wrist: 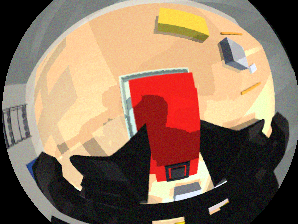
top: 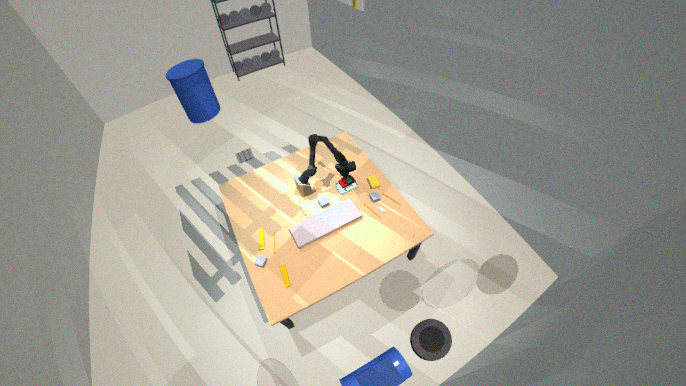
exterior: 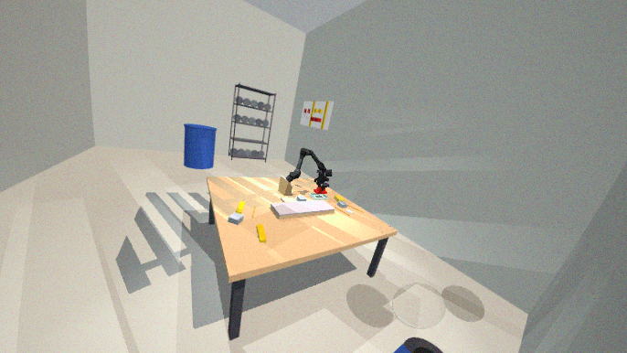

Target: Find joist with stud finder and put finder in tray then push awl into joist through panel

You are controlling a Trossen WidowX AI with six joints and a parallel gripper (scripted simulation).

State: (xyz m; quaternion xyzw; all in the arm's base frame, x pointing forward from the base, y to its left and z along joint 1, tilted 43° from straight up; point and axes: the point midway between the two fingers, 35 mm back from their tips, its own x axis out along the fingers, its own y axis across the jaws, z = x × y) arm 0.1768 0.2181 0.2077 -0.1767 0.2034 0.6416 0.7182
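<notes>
My gripper tip is 70 mm above the light blue tray, 10 mm to the left of it and 10 mm past it. From my gripper tip the other things lie so: red stud finder: 20 mm to the right, 20 mm above; then yellow block: 190 mm to the left, 100 mm ahead, 70 mm below; then awl: 420 mm to the right, 70 mm below, 20 mm ahead.
</notes>
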